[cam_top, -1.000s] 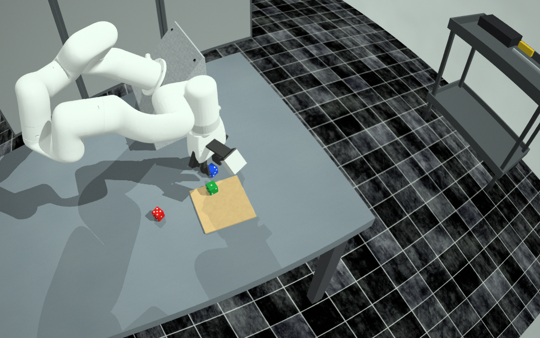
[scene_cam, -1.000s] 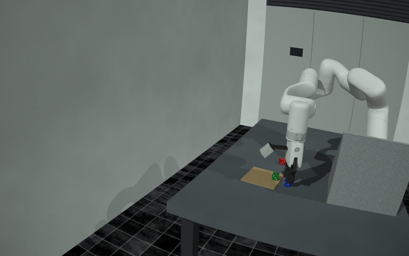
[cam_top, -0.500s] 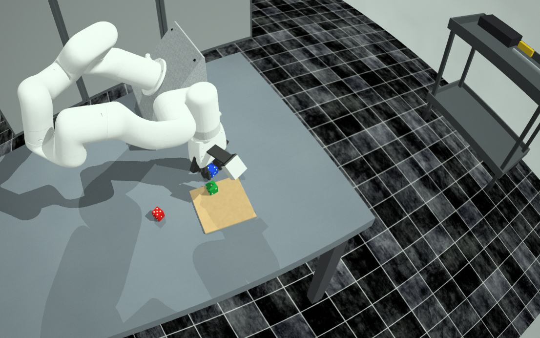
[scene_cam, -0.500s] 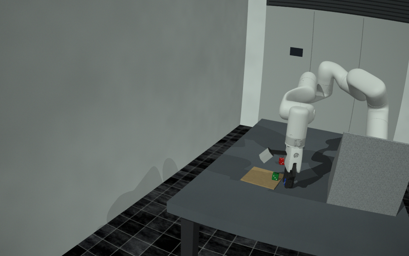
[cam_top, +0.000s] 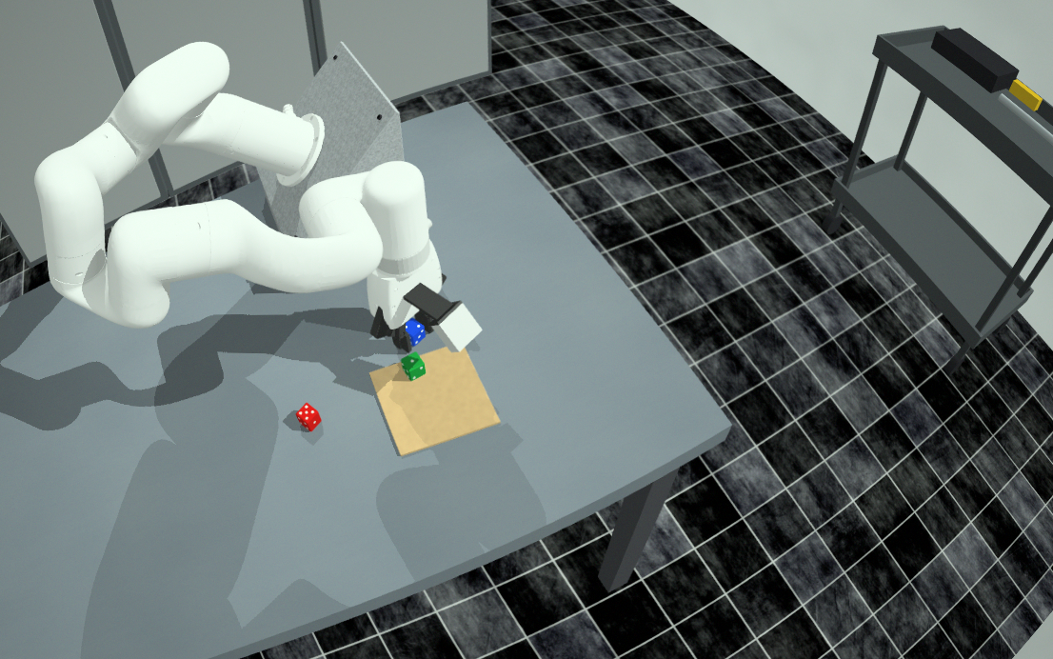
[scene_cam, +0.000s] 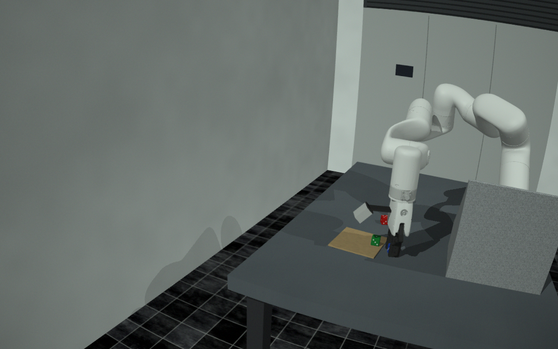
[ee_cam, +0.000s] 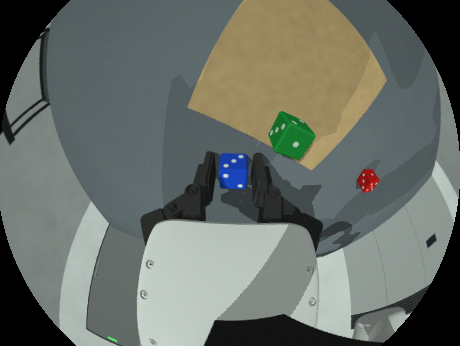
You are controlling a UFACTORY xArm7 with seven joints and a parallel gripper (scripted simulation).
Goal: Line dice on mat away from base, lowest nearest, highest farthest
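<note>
Now: the blue die 1 cm below my hand. From my hand the other things lie so: red die (9 cm ahead, 18 cm to the right, 1 cm below); then green die (6 cm ahead, 2 cm to the right); then tan mat (11 cm ahead, 1 cm to the right, 2 cm below).
</note>
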